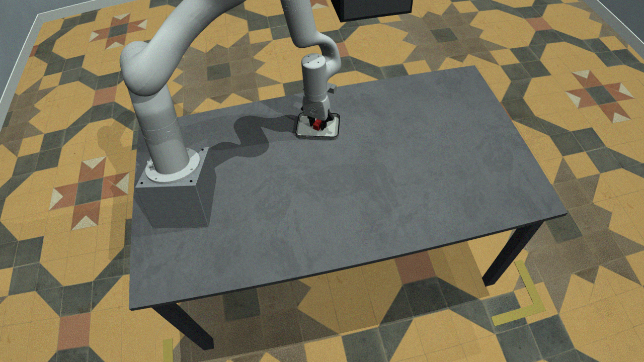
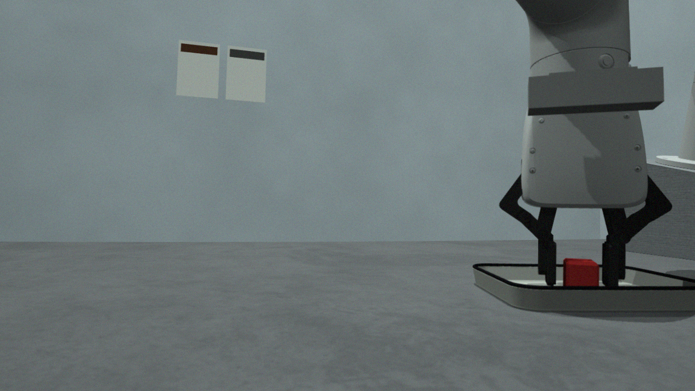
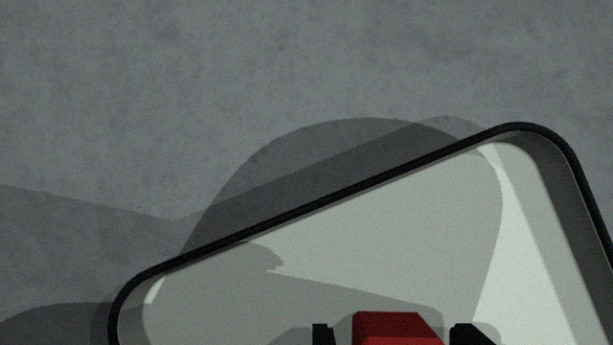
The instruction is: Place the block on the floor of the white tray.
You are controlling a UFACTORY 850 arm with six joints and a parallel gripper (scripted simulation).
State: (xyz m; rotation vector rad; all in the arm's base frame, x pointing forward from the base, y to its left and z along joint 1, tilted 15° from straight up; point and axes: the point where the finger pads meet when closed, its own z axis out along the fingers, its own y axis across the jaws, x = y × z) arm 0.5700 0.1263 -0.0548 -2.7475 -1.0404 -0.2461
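My gripper is now 10 mm above the red block. Round my hand: white tray: 20 mm below.
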